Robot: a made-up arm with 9 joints. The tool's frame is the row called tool. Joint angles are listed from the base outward.
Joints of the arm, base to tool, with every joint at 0 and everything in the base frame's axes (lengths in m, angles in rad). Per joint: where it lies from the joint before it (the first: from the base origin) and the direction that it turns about. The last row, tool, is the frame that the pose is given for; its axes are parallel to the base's.
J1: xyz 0.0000 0.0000 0.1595 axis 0 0 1
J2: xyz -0.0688 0.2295 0.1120 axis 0 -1 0
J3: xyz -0.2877 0.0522 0.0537 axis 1 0 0
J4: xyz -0.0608 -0.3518 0.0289 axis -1 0 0
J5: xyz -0.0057 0.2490 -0.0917 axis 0 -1 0
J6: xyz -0.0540 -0.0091 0.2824 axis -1 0 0
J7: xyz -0.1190 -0.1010 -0.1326 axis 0 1 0
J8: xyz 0.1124 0.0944 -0.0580 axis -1 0 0
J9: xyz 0.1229 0.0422 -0.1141 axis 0 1 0
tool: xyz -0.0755 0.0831 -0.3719
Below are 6 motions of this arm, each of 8 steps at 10 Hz.
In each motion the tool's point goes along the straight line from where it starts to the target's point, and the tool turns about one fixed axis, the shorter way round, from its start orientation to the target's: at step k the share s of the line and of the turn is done. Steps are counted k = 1, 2, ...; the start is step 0. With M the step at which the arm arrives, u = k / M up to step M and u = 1 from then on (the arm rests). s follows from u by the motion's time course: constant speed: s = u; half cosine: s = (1 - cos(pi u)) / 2; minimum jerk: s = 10 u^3 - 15 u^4 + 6 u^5.
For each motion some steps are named. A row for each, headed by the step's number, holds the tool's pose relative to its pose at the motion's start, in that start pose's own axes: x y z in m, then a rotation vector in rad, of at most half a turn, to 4 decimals.
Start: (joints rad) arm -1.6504 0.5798 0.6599 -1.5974 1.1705 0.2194 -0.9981 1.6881 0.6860
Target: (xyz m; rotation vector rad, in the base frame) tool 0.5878 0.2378 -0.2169 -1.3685 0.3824 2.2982
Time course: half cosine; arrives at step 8
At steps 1, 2, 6, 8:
1: -0.0011 -0.0010 -0.0145 0.0055 -0.0102 -0.0005
2: -0.0044 -0.0037 -0.0556 0.0212 -0.0393 -0.0021
6: -0.0256 -0.0213 -0.3243 0.1238 -0.2290 -0.0122
8: -0.0299 -0.0250 -0.3800 0.1451 -0.2683 -0.0143

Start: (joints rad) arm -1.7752 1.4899 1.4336 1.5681 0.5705 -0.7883 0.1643 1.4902 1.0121
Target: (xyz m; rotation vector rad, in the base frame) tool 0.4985 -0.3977 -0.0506 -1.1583 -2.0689 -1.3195
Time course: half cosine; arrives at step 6
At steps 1, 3, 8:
1: 0.0055 -0.0053 0.0277 0.0824 -0.0407 -0.0208
3: 0.0411 -0.0399 0.2068 0.6147 -0.3038 -0.1556
8: 0.0822 -0.0798 0.4136 1.2294 -0.6075 -0.3112

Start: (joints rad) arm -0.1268 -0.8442 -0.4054 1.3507 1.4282 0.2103 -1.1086 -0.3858 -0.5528
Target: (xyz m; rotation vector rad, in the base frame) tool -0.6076 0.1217 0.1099 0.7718 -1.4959 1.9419
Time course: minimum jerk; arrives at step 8
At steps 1, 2, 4, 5, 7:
1: -0.0045 0.0034 0.0003 -0.0035 -0.0012 0.0005
2: -0.0288 0.0222 0.0023 -0.0226 -0.0080 0.0030
4: -0.1391 0.1073 0.0109 -0.1092 -0.0386 0.0146
5: -0.2017 0.1555 0.0158 -0.1582 -0.0559 0.0211
7: -0.2738 0.2111 0.0214 -0.2148 -0.0759 0.0287

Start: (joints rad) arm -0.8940 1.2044 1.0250 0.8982 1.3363 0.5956 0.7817 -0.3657 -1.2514
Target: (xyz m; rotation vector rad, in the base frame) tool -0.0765 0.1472 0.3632 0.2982 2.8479 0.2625
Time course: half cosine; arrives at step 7
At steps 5, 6, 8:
5: 0.4199 0.0611 -0.0904 0.1535 -0.0826 -0.4470
6: 0.4917 0.0716 -0.1058 0.1797 -0.0967 -0.5233
8: 0.5173 0.0753 -0.1113 0.1891 -0.1017 -0.5506

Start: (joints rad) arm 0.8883 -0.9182 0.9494 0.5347 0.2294 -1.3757 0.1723 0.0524 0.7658
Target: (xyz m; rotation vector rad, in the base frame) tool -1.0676 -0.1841 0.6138 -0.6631 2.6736 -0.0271
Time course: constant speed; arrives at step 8
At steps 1, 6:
1: -0.0183 -0.0697 -0.0061 0.0178 0.0833 -0.1967
6: -0.1097 -0.4182 -0.0364 0.1068 0.4999 -1.1801

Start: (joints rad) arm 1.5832 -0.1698 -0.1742 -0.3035 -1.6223 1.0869 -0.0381 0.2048 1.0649
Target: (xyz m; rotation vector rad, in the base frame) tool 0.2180 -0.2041 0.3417 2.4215 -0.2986 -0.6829
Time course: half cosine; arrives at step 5
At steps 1, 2, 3, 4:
1: 0.0123 -0.0186 0.0219 -0.0422 0.0158 0.0060
2: 0.0445 -0.0672 0.0794 -0.1528 0.0571 0.0217
3: 0.0844 -0.1273 0.1504 -0.2894 0.1081 0.0412
4: 0.1166 -0.1759 0.2079 -0.4000 0.1494 0.0569

